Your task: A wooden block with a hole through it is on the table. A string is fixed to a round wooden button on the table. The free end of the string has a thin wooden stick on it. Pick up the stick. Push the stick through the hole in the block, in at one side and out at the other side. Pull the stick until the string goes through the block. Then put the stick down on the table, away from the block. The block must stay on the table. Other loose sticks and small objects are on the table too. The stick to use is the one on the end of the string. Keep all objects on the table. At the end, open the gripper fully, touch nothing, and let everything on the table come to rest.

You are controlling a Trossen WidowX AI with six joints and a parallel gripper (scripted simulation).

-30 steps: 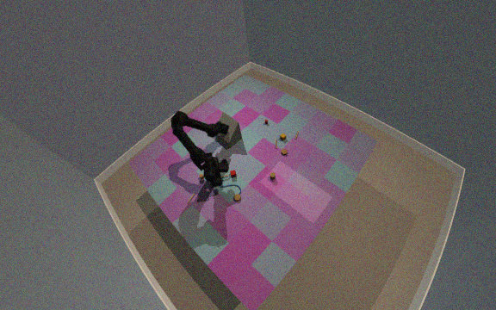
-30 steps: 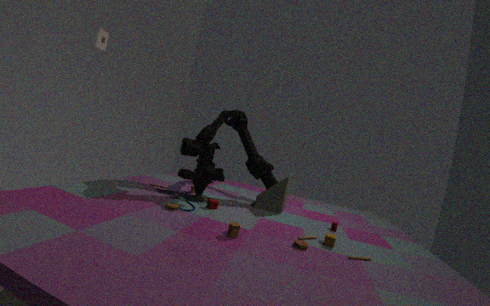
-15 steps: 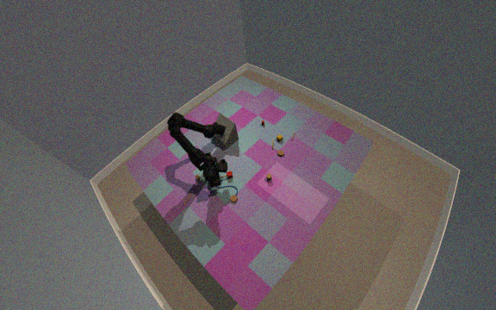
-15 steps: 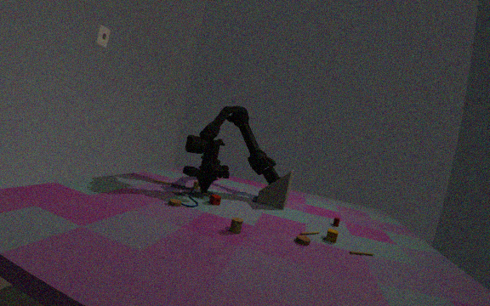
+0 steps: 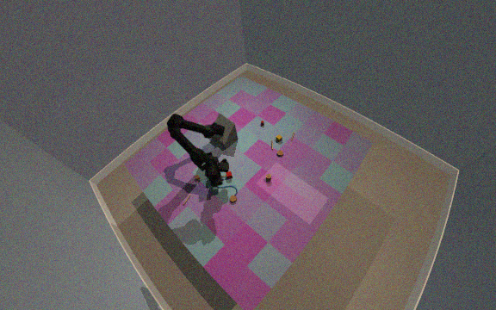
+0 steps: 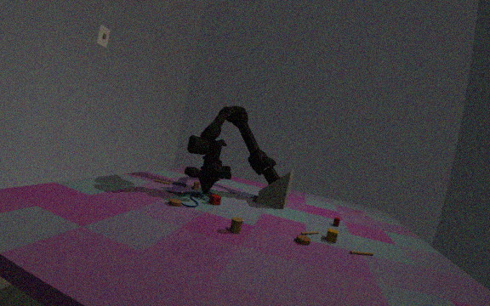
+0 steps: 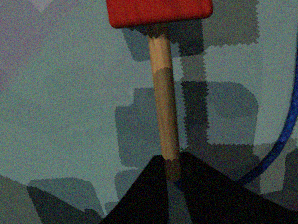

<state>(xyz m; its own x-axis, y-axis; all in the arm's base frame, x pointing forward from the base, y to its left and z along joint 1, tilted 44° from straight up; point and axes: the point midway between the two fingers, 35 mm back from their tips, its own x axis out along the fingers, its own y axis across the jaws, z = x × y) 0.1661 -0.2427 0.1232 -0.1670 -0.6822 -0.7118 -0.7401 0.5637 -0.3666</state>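
The red block is 5 cm ahead of my gripper tip and 5 cm to the left of it. The rest, counted from my gripper tip: yellow cube: 16 cm ahead, 46 cm to the left.
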